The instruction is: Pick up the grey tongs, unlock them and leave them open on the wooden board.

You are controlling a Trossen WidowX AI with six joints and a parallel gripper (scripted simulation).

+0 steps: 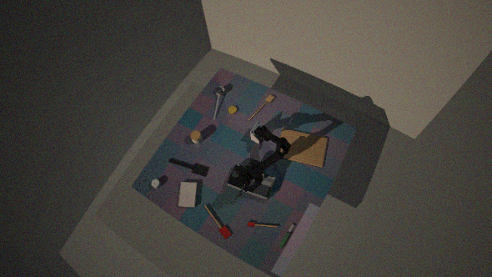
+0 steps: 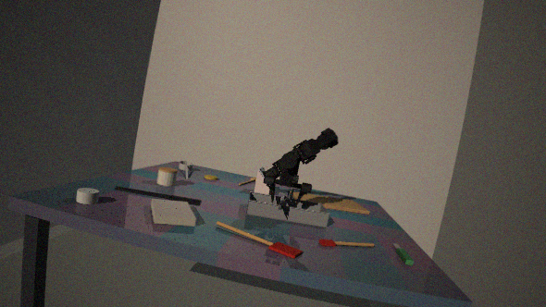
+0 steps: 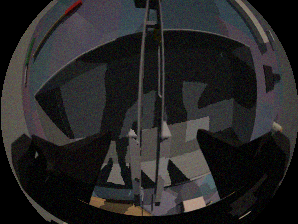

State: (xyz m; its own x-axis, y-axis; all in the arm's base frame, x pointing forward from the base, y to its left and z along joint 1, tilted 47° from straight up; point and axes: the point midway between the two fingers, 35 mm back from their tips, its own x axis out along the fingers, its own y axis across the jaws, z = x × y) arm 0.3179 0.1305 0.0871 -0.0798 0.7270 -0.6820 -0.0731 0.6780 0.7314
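Right now the grey roasting tin is 20 mm to the left of my gripper tip, 10 mm below it and 10 mm ahead of it. From my gripper tip the other things lie so: black bar: 430 mm to the right, 170 mm ahead, 40 mm below; red spatula: 380 mm ahead, 30 mm below, 20 mm to the left; wooden board: 430 mm behind, 160 mm to the left, 30 mm below.
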